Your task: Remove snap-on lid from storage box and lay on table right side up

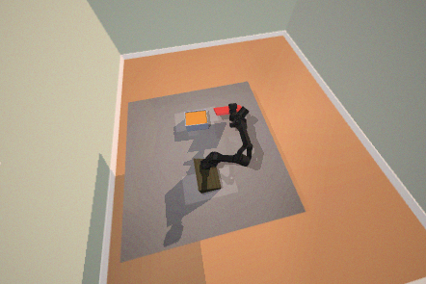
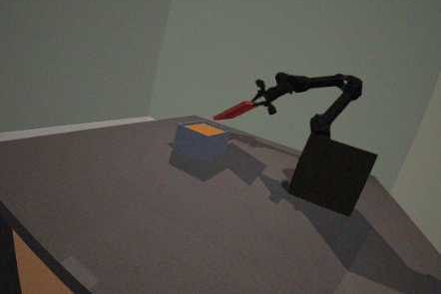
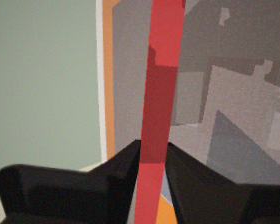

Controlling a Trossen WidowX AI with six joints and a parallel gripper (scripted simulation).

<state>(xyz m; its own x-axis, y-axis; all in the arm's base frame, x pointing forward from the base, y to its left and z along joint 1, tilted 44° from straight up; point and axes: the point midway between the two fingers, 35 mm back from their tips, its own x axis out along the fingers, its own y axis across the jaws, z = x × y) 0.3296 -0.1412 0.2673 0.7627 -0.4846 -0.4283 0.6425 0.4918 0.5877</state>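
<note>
My gripper tip is now 7 cm short of the red lid and 5 cm above it. From my gripper tip the other things lie so: blue storage box: 29 cm to the left, 18 cm below, 9 cm ahead.
</note>
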